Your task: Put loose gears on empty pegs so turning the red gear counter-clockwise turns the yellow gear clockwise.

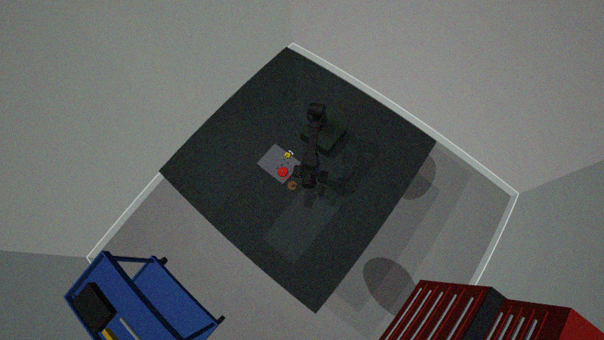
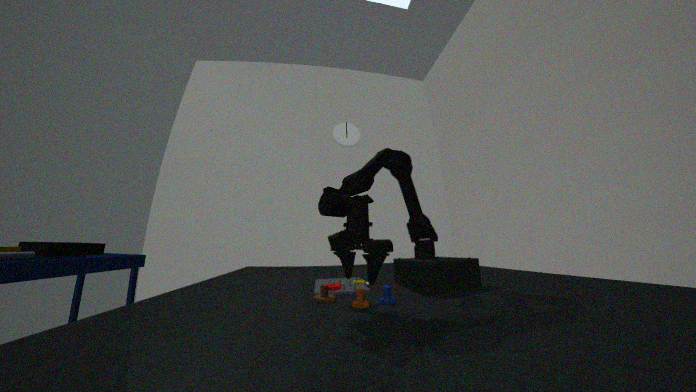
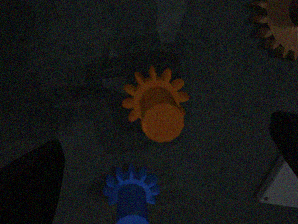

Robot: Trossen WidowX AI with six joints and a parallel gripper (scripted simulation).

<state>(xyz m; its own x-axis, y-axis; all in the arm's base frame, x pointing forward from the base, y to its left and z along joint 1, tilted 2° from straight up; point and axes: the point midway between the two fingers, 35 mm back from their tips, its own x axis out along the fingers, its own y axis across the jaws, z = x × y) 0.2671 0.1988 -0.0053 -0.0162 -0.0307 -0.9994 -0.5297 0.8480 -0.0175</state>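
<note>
My gripper tip is 40 mm above the orange gear. The rest, counted from my gripper tip: blue gear: 70 mm behind, 20 mm to the right, 40 mm below; then red gear: 70 mm ahead, 160 mm to the right, 40 mm below; then brown gear: 90 mm ahead, 60 mm to the right, 40 mm below.
</note>
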